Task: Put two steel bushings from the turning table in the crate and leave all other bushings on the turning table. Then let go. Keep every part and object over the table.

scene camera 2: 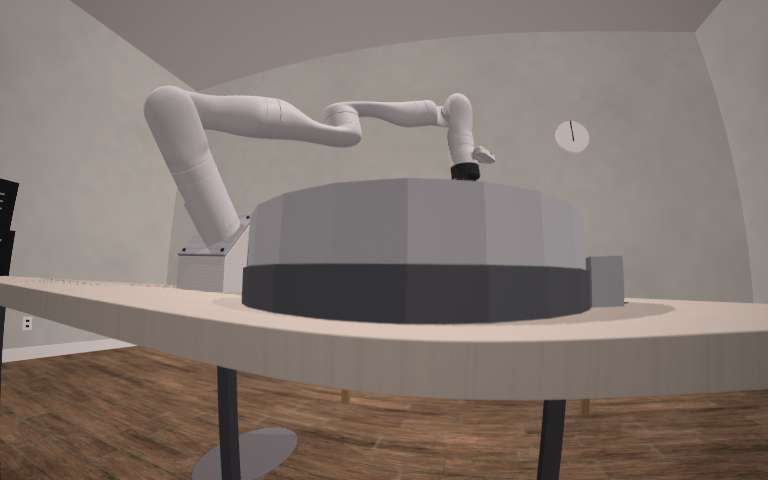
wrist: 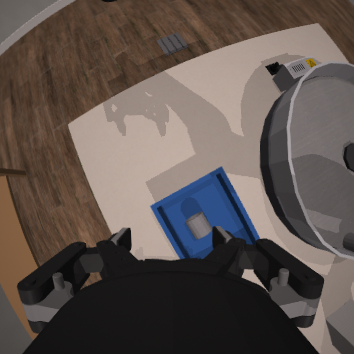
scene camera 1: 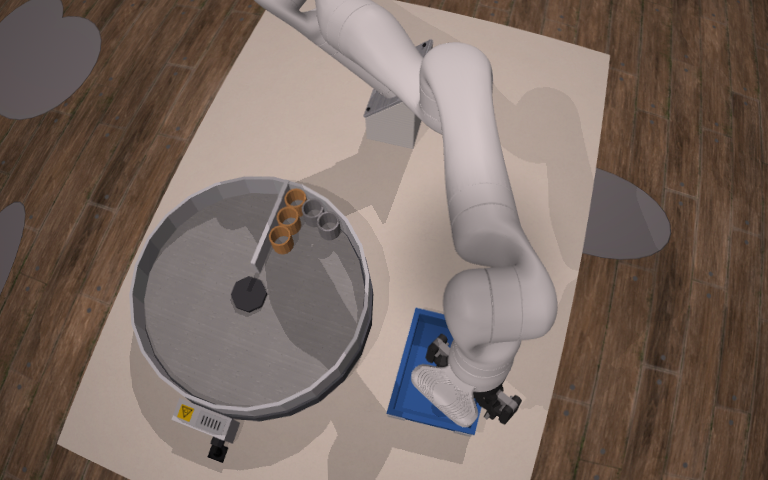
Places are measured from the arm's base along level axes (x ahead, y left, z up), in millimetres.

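Pixels of known places: gripper, fingertip midpoint: (wrist: 171, 236); arm's base, link origin: (scene camera 2: 222, 230).
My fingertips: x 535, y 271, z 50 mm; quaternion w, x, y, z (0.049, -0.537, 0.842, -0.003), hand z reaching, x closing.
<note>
For each thing: its middle in the pictures, then the offset to it from my fingertips. "*": a spot on its surface instead.
- blue crate, body centre: (scene camera 1: 443, 373) (wrist: 208, 227) dx -55, dy -38, dz -164 mm
- steel bushing, body centre: (wrist: 198, 224) dx -41, dy -23, dz -165 mm
- straight divider, surface spot: (scene camera 1: 268, 226) * dx -188, dy -398, dz -89 mm
- grey control box, surface spot: (scene camera 1: 212, 423) * dx +160, dy -371, dz -130 mm
The blue crate (scene camera 1: 400, 376) (wrist: 210, 192) stands right of the turning table (scene camera 1: 198, 345) (scene camera 2: 368, 226) (wrist: 320, 135). A steel bushing (wrist: 199, 225) shows sideways within the crate's outline in the wrist view, its shadow beside it; I cannot tell whether it touches the crate floor. My gripper (wrist: 171, 236) (scene camera 1: 471, 379) is open above the crate, apart from that bushing; the turning table hides its fingers in scene camera 2. On the turning table, two steel bushings (scene camera 1: 310, 219) (scene camera 1: 329, 233) stand near the rim beside several orange-brown bushings (scene camera 1: 295, 206) (scene camera 1: 288, 226) (scene camera 1: 280, 247).
A straight divider (scene camera 1: 268, 226) runs from the turning table's rim toward its dark hub (scene camera 1: 248, 294). A grey control box (scene camera 1: 212, 423) (wrist: 290, 76) with a warning label sits beside the turning table. The crate's raised walls surround its floor. The robot's base (scene camera 1: 389, 129) (scene camera 2: 201, 271) stands at the far side.
</note>
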